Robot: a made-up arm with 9 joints.
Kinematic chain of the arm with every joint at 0, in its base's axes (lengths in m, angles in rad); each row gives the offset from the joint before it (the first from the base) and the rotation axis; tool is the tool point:
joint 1: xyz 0 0 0.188 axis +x
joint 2: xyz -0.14 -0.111 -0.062 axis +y
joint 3: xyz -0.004 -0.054 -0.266 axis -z
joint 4: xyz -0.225 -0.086 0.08 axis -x
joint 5: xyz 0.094 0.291 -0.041 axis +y
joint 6: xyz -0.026 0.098 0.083 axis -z
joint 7: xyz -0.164 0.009 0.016 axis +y
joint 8: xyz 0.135 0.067 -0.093 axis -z
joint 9: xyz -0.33 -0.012 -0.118 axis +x
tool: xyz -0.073 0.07 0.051
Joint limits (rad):
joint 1: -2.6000..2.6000
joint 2: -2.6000..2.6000
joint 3: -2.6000..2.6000
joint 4: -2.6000..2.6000
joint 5: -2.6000..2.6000
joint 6: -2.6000..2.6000
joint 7: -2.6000..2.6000
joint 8: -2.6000..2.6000
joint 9: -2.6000..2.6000
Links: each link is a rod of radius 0.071 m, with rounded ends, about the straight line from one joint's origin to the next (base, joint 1, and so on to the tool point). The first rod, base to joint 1, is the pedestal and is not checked.
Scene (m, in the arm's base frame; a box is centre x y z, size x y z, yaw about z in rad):
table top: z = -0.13
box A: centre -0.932 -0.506 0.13 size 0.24 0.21 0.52 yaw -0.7
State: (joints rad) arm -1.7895 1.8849 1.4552 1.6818 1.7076 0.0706 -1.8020 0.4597 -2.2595
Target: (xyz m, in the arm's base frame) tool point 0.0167 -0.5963 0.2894
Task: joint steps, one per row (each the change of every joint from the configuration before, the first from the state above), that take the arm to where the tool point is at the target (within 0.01 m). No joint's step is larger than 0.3 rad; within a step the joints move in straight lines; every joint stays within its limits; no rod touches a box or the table.
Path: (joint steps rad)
1: -0.2026 -0.2747 0.0284 -0.2111 0.1332 -0.1559 -0.1567 -0.2090 -0.0851
2: -0.2027 -0.2747 0.0284 -0.2111 0.1333 -0.1559 -0.1567 -0.2090 -0.0852
3: -0.2026 -0.2747 0.0284 -0.2110 0.1332 -0.1559 -0.1568 -0.2090 -0.0851
4: -0.2026 -0.2747 0.0284 -0.2111 0.1332 -0.1559 -0.1567 -0.2091 -0.0851
5: 0.1436 0.0014 0.0252 -0.0614 -0.0224 0.0667 0.2887 0.1187 0.0535
6: 0.1436 0.0015 0.0253 -0.0614 -0.0224 0.0668 0.2887 0.1187 0.0535
7: 0.1437 0.0014 0.0253 -0.0613 -0.0225 0.0667 0.2887 0.1187 0.0535
8: 0.1436 0.0014 0.0252 -0.0614 -0.0224 0.0668 0.2887 0.1188 0.0535
9: 0.1436 0.0015 0.0253 -0.0614 -0.0224 0.0667 0.2887 0.1187 0.0536

